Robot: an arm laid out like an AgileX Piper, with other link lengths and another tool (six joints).
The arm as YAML. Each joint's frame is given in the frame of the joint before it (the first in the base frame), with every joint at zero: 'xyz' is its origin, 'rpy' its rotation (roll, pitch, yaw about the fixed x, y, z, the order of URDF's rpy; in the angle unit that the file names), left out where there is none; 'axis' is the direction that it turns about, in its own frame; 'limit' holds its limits. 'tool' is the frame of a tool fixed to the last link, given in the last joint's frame.
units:
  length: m
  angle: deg
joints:
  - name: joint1
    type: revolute
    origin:
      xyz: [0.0, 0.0, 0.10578]
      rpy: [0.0, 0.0, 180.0]
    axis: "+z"
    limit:
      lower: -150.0
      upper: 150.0
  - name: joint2
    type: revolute
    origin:
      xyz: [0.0, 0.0, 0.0]
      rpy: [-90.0, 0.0, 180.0]
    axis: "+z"
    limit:
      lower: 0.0
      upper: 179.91
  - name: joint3
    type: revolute
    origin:
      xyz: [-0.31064, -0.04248, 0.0]
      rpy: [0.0, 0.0, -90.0]
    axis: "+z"
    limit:
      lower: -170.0
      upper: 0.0
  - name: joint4
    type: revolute
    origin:
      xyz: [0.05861, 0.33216, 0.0]
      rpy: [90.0, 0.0, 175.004]
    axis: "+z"
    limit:
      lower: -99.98
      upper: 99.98
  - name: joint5
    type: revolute
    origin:
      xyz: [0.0, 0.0, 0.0]
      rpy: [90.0, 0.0, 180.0]
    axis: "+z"
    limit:
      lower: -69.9
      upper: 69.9
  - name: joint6
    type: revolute
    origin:
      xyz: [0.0, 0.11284, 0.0]
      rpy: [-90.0, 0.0, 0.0]
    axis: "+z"
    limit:
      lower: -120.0
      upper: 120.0
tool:
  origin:
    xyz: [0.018, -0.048, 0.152]
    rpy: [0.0, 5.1, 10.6]
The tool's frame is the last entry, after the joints.
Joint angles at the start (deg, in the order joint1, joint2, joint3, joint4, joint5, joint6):
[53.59, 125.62, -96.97, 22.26, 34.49, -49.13]
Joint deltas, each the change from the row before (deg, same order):
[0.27, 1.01, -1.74, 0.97, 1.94, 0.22]
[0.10, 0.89, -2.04, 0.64, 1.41, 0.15]
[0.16, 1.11, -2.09, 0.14, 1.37, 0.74]
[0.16, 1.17, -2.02, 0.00, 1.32, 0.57]
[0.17, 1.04, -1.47, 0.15, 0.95, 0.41]
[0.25, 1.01, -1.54, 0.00, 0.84, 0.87]
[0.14, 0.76, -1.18, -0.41, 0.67, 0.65]
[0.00, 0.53, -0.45, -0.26, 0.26, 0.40]
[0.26, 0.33, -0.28, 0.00, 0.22, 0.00]
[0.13, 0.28, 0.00, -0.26, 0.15, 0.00]
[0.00, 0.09, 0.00, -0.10, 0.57, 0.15]
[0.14, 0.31, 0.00, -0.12, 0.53, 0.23]
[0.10, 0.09, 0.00, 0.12, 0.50, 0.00]
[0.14, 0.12, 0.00, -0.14, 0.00, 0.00]
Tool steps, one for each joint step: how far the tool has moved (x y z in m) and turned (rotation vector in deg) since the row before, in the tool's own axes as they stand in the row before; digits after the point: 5 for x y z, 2 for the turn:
[0.00305, -0.00736, 0.00212, 1.50, -0.50, 0.76]
[0.00728, -0.00268, 0.00047, 0.84, 0.18, 0.38]
[0.00517, -0.00225, 0.00235, 0.65, -0.14, 0.53]
[0.00351, -0.00206, 0.00303, 0.61, -0.28, 0.27]
[0.00130, -0.00248, 0.00379, 0.59, -0.32, 0.32]
[0.00261, -0.00261, 0.00367, 0.43, -0.21, 0.56]
[0.00081, -0.00049, 0.00268, 0.11, -0.33, 0.13]
[-0.00203, 0.00079, 0.00295, 0.00, -0.39, 0.23]
[-0.00092, -0.00319, 0.00234, 0.30, -0.25, -0.18]
[-0.00346, -0.00120, 0.00264, 0.11, -0.49, -0.21]
[-0.00304, -0.00119, 0.00039, 0.28, -0.59, 0.13]
[-0.00455, -0.00259, 0.00262, 0.38, -0.78, 0.15]
[-0.00220, -0.00275, 0.00060, 0.42, -0.46, 0.06]
[-0.00116, -0.00122, 0.00142, 0.04, -0.18, -0.18]

